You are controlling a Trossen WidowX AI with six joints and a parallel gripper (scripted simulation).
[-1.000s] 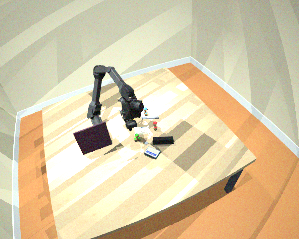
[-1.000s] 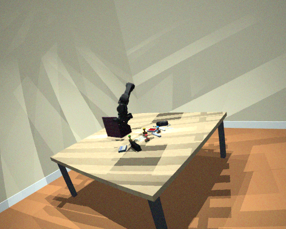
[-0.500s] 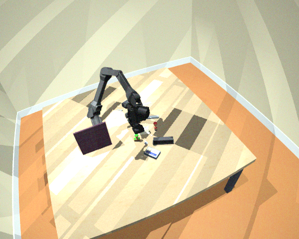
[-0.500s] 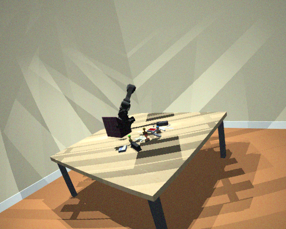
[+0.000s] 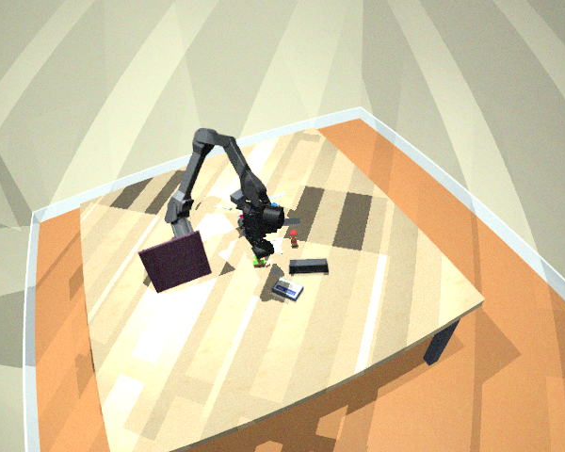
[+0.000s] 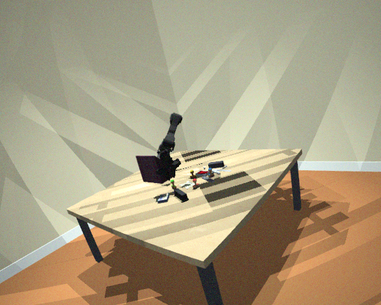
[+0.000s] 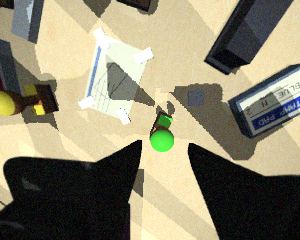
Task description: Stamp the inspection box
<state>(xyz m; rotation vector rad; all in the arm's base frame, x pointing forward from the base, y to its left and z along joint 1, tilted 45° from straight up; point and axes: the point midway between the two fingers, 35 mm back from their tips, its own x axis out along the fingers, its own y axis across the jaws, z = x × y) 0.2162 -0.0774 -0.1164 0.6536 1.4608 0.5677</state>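
Right now my gripper tip is 5 cm above the green-knobbed stamp. The rest, counted from my gripper tip: pad box 15 cm to the right, 6 cm below, 3 cm ahead; then grey square 7 cm below, 5 cm to the right, 4 cm ahead; then white inspection card 7 cm to the left, 7 cm below, 6 cm ahead.
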